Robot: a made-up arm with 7 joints.
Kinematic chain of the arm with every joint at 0, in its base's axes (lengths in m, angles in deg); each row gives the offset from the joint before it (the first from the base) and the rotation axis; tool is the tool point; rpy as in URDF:
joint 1: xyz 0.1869 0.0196 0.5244 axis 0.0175 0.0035 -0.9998
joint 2: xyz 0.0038 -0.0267 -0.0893 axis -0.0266 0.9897 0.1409
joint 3: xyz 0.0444 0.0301 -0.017 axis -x
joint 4: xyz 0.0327 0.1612 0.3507 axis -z
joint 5: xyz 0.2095 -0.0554 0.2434 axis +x
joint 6: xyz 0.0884 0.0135 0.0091 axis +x
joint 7: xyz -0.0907 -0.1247 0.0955 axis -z
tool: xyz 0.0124 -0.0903 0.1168 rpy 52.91 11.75 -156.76
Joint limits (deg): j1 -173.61..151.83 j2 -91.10..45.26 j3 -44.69..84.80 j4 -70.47..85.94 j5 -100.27..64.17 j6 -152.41..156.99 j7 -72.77..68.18
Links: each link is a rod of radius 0.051 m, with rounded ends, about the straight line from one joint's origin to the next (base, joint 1, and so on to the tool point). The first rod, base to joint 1, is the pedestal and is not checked.
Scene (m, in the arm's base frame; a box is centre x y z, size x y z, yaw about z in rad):
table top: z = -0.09
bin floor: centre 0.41 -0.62 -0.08 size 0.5 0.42 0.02 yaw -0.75
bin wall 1: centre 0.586 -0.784 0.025 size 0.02 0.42 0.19 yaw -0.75
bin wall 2: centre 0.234 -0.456 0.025 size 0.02 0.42 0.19 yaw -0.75
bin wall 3: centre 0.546 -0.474 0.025 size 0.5 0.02 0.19 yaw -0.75
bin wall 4: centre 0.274 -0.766 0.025 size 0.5 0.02 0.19 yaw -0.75
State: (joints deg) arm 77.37 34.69 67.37 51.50 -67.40 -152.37 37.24
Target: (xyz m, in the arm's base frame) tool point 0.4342 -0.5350 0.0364
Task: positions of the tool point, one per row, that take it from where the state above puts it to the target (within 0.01 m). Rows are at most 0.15 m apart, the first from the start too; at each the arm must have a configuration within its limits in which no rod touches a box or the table.
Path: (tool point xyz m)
1: 0.5207 -0.1690 0.3488
2: 0.5174 -0.2849 0.3003
3: 0.4912 -0.4092 0.2688
4: 0.4342 -0.5350 0.2570
5: 0.4328 -0.5454 0.1455
6: 0.4342 -0.5350 0.0364

